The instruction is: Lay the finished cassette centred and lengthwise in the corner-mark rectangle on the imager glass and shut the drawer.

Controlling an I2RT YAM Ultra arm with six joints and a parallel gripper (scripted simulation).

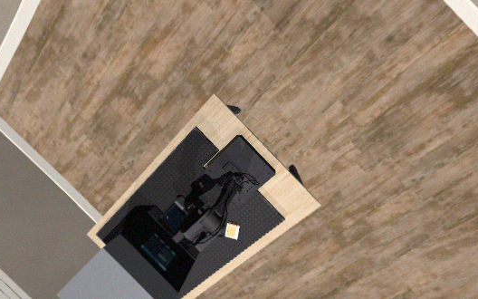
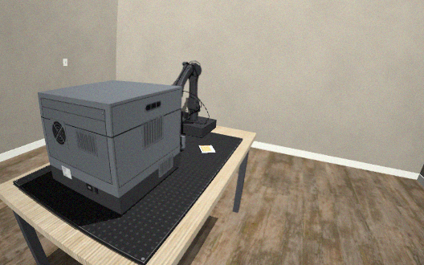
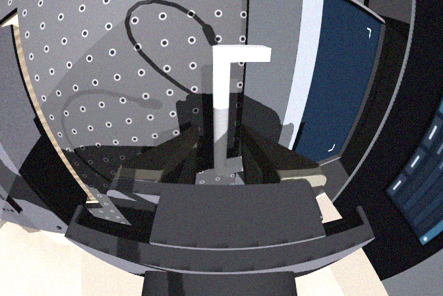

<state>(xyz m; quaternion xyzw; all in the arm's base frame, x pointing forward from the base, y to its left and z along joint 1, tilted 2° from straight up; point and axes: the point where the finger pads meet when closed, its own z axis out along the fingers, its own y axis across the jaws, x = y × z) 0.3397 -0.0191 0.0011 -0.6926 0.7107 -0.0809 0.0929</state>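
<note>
Right now the finished cassette is 30 mm behind my hand, 250 mm to the left of it and 70 mm below it. Round my hand: imager drawer 160 mm ahead, 30 mm below.
</note>
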